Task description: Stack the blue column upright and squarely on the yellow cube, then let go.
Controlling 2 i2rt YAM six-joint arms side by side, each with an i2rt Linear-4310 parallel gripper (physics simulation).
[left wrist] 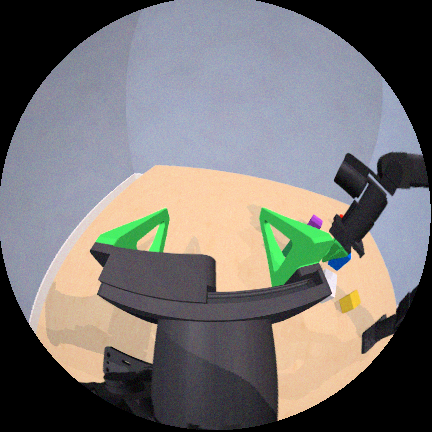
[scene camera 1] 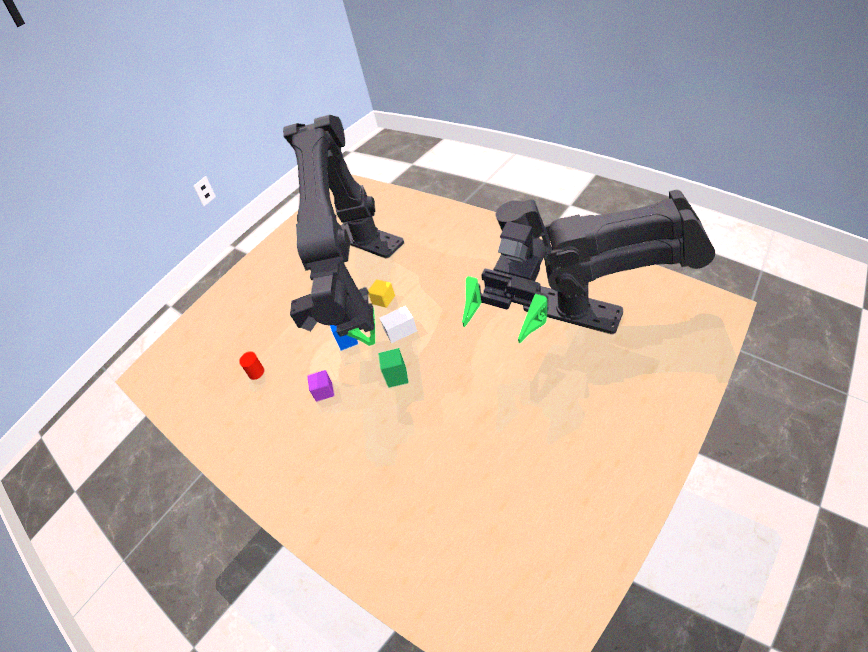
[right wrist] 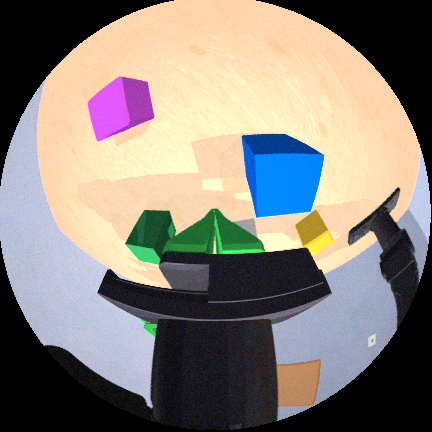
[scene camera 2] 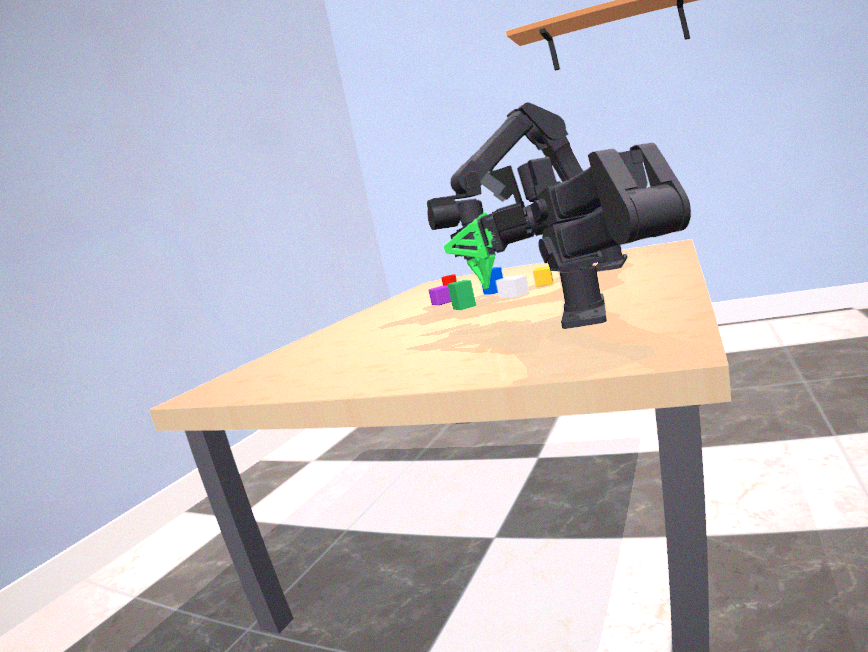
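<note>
The blue column (scene camera 1: pixel 345 340) (scene camera 2: pixel 496 275) (left wrist: pixel 340 262) (right wrist: pixel 287 182) stands on the table, partly hidden by the right gripper in scene camera 1. The yellow cube (scene camera 1: pixel 381 293) (scene camera 2: pixel 542 275) (left wrist: pixel 350 301) (right wrist: pixel 314 232) sits on the table with nothing on it. My right gripper (scene camera 1: pixel 371 341) (scene camera 2: pixel 485 286) (right wrist: pixel 214 213) is shut with its fingertips together and empty, low beside the blue column; the column is outside the fingers. My left gripper (scene camera 1: pixel 491 333) (left wrist: pixel 213 212) is open and empty, above the table well to the right of the blocks in scene camera 1.
A white block (scene camera 1: pixel 399 324) (scene camera 2: pixel 512 286) lies between the yellow cube and a green block (scene camera 1: pixel 393 368) (scene camera 2: pixel 462 294) (right wrist: pixel 150 235). A purple cube (scene camera 1: pixel 320 386) (scene camera 2: pixel 439 295) (right wrist: pixel 112 110) and a red cylinder (scene camera 1: pixel 251 365) (scene camera 2: pixel 449 280) are nearby in scene camera 1.
</note>
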